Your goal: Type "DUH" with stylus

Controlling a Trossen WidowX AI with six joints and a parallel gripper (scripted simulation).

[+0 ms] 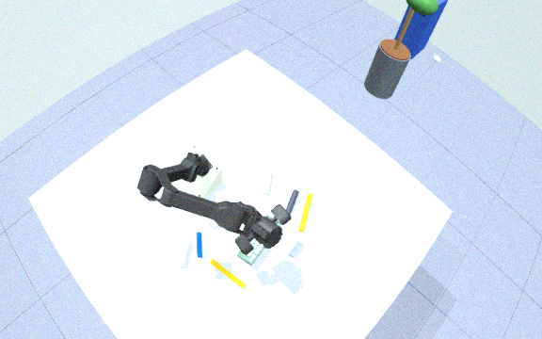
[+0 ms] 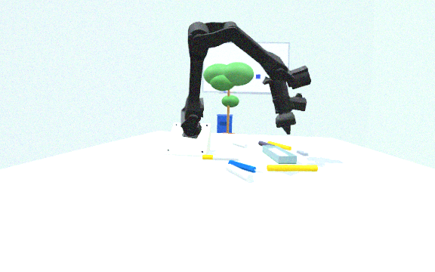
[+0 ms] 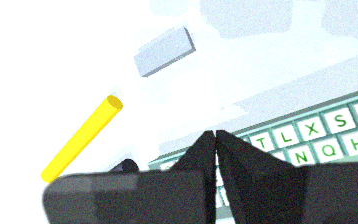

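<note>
Now: the blue stylus 120 mm behind my gripper tip, 210 mm to the right of it and 80 mm below it. Round my gripper tip: dark grey rod 80 mm behind, 160 mm to the left, 70 mm below; yellow bar 20 mm behind, 190 mm to the left, 80 mm below; yellow-tipped white pen 240 mm behind, 120 mm to the right, 80 mm below.
</note>
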